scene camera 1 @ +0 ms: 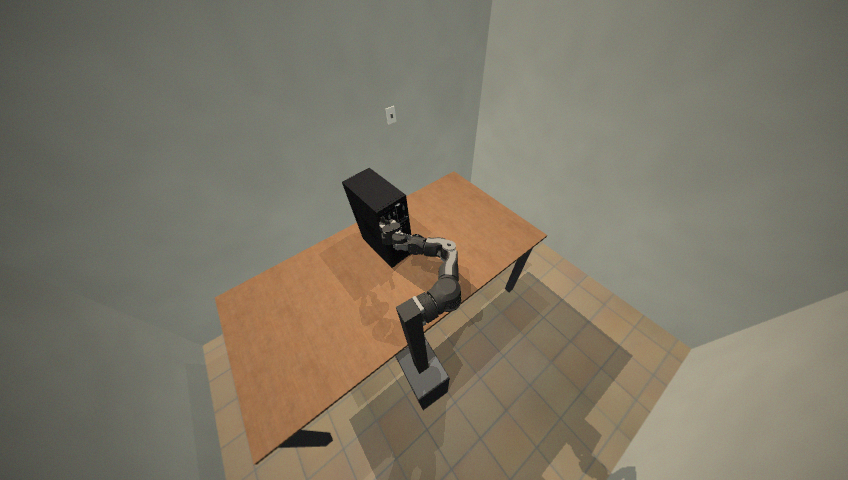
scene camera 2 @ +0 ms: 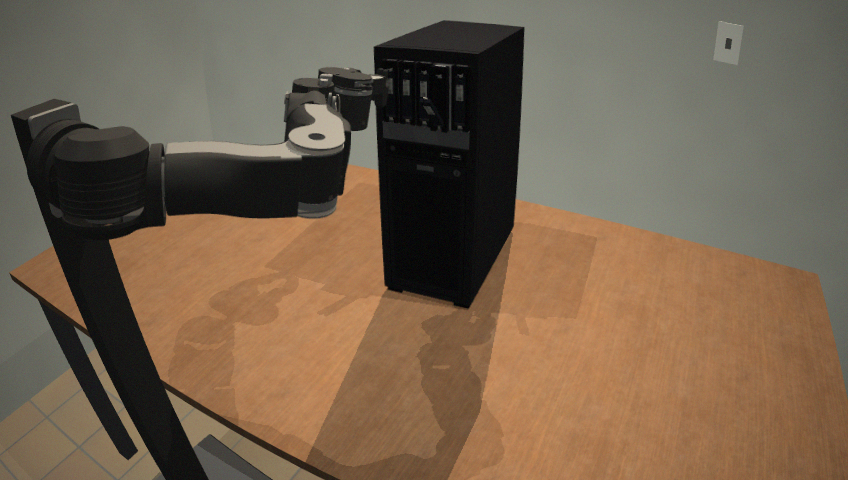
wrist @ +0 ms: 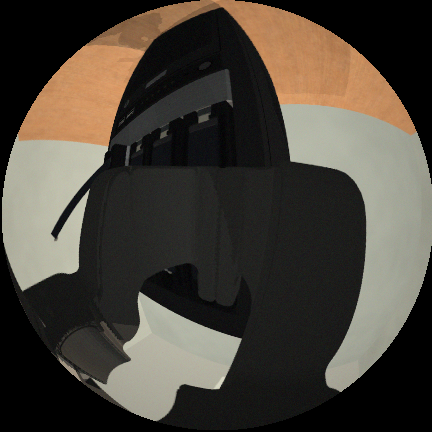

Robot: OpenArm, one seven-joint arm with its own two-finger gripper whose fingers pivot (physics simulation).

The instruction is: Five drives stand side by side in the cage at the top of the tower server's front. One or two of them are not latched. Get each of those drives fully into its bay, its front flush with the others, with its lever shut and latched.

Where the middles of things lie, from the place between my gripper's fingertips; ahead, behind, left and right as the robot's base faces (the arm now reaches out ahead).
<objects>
Now: hand 17 cm short of the black tower server point(scene camera 2: 446, 213), 4 cm to the left of it and 17 cm above it.
</objects>
